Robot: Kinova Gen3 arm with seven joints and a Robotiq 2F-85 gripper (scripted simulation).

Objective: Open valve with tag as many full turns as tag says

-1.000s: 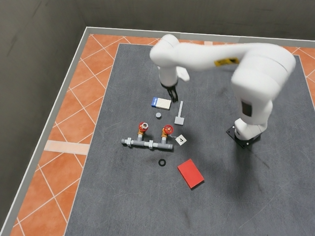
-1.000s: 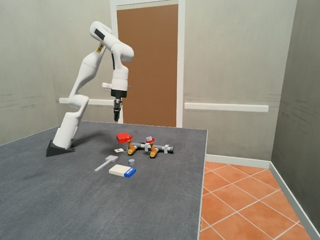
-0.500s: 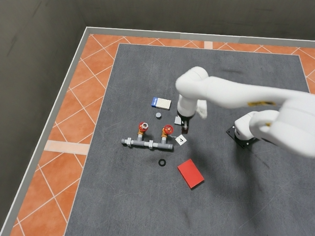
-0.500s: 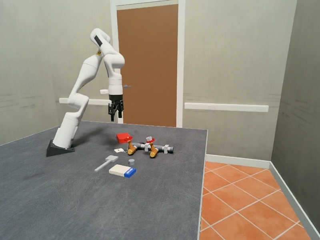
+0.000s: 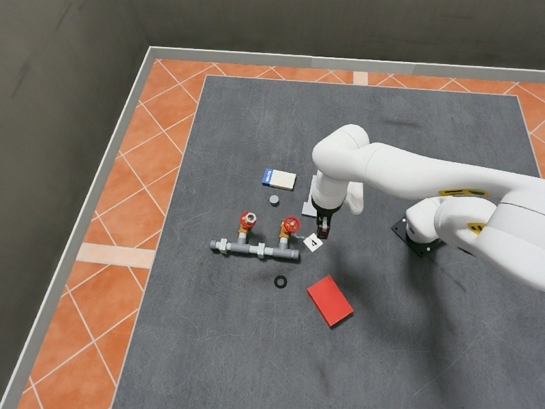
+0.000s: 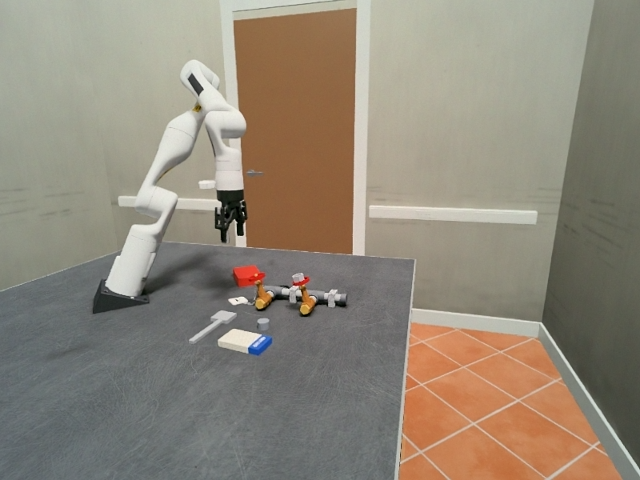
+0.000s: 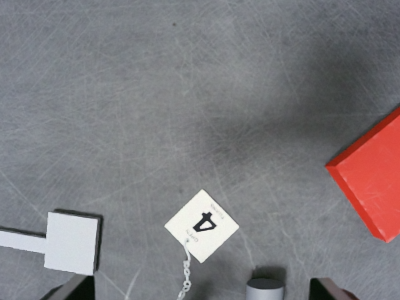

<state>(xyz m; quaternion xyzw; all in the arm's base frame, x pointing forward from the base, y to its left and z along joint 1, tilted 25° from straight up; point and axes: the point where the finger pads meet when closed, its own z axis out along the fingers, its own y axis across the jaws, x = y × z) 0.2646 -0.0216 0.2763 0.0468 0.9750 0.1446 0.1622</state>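
Right now my hand is 1 cm short of the white tag, 1 cm to the left of it and 20 cm above it. The rest, counted from my hand: grey paddle 1 cm ahead, 16 cm to the right, 19 cm below; then blue box 13 cm ahead, 23 cm to the right, 19 cm below; then red block 5 cm behind, 18 cm to the left, 18 cm below.
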